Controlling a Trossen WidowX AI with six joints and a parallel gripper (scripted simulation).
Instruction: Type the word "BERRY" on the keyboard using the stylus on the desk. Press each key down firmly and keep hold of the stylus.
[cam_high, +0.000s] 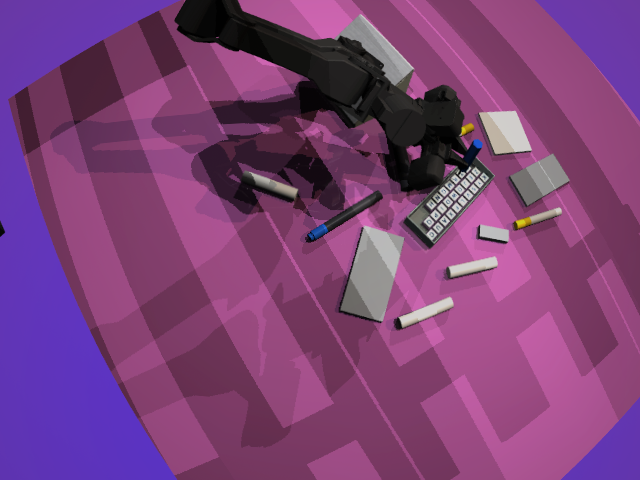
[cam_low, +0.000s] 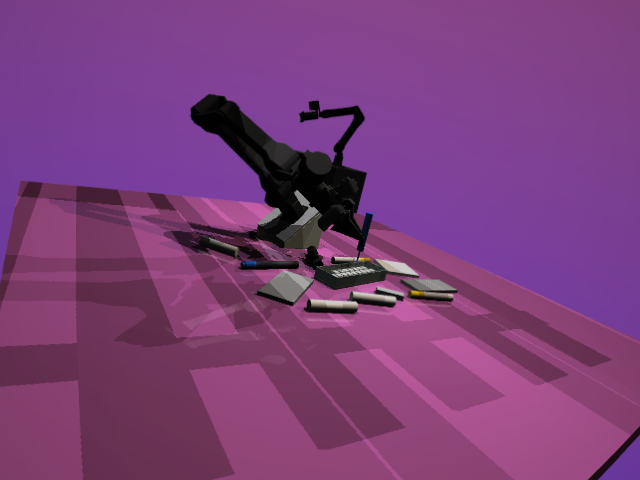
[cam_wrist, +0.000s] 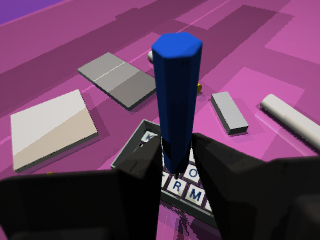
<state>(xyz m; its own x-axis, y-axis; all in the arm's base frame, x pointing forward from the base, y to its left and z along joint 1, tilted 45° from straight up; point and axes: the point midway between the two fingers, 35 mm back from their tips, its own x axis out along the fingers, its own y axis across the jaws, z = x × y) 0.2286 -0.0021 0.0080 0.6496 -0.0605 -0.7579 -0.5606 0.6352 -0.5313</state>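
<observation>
Right now the small grey block is 12 cm ahead of my gripper tip, 9 cm below it and 1 cm to the right of it. Also, from my gripper tip: blue stylus (2 cm below); white pad (18 cm to the left, 9 cm below, 1 cm behind); blue-tipped black marker (22 cm to the right, 8 cm below, 7 cm behind).
</observation>
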